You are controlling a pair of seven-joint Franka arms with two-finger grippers.
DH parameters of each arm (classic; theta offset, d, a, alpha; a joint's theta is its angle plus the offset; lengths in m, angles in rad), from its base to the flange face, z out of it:
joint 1: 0 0.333 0 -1.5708
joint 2: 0 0 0 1.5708
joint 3: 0 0.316 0.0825 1.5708
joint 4: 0 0 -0.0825 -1.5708
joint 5: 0 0.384 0 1.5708
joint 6: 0 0 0.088 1.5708
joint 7: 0 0.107 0 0
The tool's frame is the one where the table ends.
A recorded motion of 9 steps. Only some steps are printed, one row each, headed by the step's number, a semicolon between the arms.
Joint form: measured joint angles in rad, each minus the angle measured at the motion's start. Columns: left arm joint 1, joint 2, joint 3, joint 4, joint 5, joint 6, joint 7; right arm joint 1, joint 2, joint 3, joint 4, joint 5, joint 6, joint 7.
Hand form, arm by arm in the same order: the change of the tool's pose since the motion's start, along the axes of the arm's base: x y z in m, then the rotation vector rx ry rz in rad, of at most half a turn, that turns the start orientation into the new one. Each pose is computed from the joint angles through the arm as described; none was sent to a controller.
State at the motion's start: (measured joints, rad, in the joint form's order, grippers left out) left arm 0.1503 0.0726 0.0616 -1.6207 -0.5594 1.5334 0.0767; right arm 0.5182 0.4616 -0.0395 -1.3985 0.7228 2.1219 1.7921
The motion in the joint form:
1: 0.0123 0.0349 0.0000 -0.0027 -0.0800 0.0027 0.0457; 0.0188 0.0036 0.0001 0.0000 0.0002 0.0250 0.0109
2: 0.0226 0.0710 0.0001 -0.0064 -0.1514 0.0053 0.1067; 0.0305 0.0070 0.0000 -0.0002 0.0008 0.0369 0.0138
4: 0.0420 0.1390 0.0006 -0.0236 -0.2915 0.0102 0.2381; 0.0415 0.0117 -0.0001 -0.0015 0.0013 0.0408 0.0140
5: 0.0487 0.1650 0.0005 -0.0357 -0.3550 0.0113 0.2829; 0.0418 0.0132 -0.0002 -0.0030 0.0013 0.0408 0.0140
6: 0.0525 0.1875 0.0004 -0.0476 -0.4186 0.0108 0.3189; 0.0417 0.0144 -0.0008 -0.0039 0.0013 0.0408 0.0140
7: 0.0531 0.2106 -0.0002 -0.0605 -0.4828 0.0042 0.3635; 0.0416 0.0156 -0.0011 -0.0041 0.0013 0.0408 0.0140
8: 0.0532 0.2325 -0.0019 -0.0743 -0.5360 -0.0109 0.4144; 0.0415 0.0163 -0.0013 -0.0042 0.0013 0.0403 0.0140
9: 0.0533 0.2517 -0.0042 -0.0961 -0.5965 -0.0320 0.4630; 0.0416 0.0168 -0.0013 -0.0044 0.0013 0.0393 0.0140
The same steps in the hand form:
1: 0.0096 0.0015 -0.0163 -0.0839 -0.0087 -0.0122; -0.0040 0.0110 -0.0005 0.0036 -0.0088 -0.0051
2: 0.0188 0.0032 -0.0342 -0.1600 -0.0262 -0.0346; -0.0068 0.0179 -0.0021 0.0047 -0.0127 -0.0032
4: 0.0339 0.0073 -0.0722 -0.3093 -0.0741 -0.0703; -0.0101 0.0248 -0.0058 0.0028 -0.0101 0.0049
5: 0.0389 0.0080 -0.0883 -0.3757 -0.0910 -0.0709; -0.0102 0.0249 -0.0076 0.0013 -0.0076 0.0051
6: 0.0430 0.0070 -0.1021 -0.4408 -0.1062 -0.0656; -0.0099 0.0246 -0.0090 -0.0001 -0.0059 0.0045
7: 0.0466 0.0034 -0.1166 -0.5090 -0.1242 -0.0693; -0.0096 0.0245 -0.0100 -0.0009 -0.0048 0.0041
8: 0.0484 -0.0012 -0.1313 -0.5716 -0.1408 -0.0844; -0.0095 0.0244 -0.0106 -0.0015 -0.0038 0.0041
9: 0.0481 -0.0072 -0.1468 -0.6450 -0.1537 -0.0936; -0.0096 0.0245 -0.0111 -0.0021 -0.0024 0.0049

